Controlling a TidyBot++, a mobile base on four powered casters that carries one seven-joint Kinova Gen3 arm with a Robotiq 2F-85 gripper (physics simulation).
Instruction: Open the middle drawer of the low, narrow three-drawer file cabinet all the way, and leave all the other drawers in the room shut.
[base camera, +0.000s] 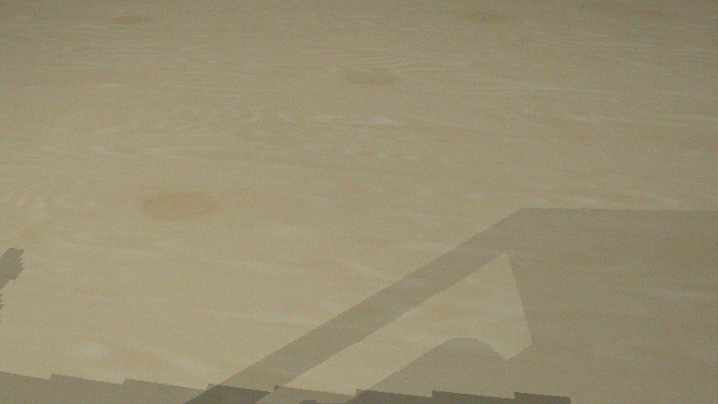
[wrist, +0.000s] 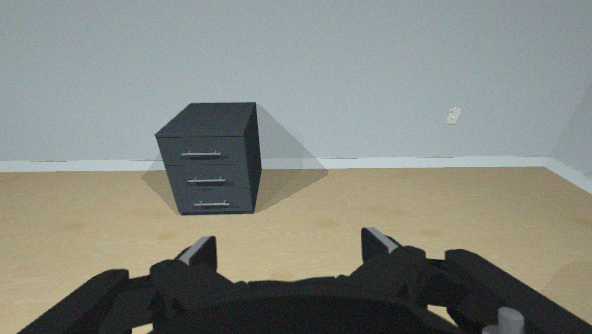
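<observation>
A dark blue-grey three-drawer file cabinet stands on the floor against the wall, left of centre in the wrist view. Its front shows three shut drawers, each with a silver bar handle. The middle drawer has its handle halfway down the front. My gripper is open, with nothing between its fingers. It is well away from the cabinet, which appears beyond and above the left finger in the wrist view. The cabinet does not show in the base camera view.
A pale wood floor with shadows lies in front. A grey-blue wall with a white baseboard runs behind the cabinet and meets a side wall at the right. A white wall outlet is right of the cabinet.
</observation>
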